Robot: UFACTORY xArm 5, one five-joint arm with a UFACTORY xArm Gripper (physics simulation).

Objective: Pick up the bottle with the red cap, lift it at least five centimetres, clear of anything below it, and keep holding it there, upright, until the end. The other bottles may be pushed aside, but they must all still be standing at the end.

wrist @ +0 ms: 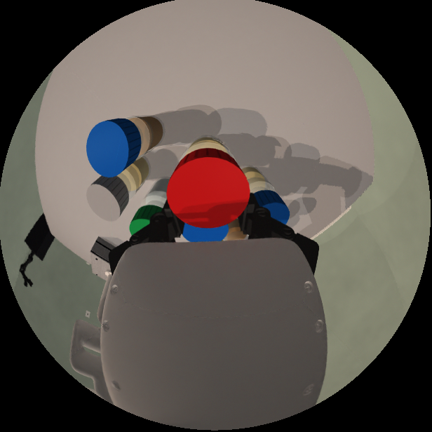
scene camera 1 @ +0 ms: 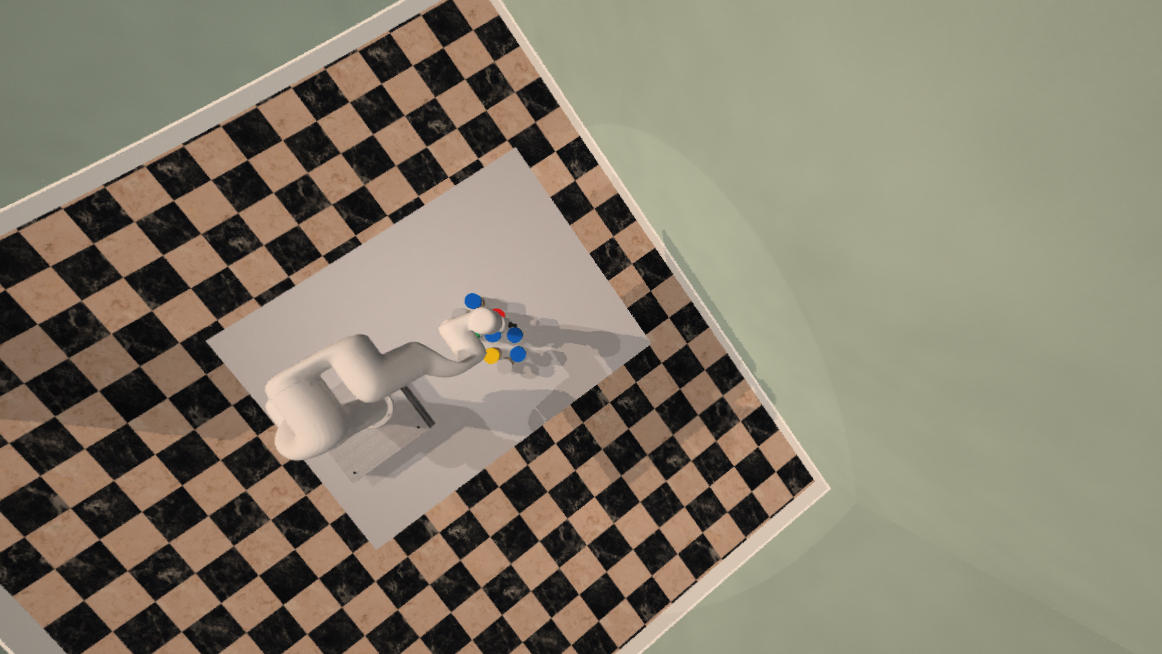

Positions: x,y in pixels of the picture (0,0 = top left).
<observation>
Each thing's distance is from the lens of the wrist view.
blue-capped bottle (wrist: 265,194): 15 cm
red-capped bottle (wrist: 207,189): 8 cm
The marked spots on the red-capped bottle and the blue-capped bottle are 8 cm apart.
</observation>
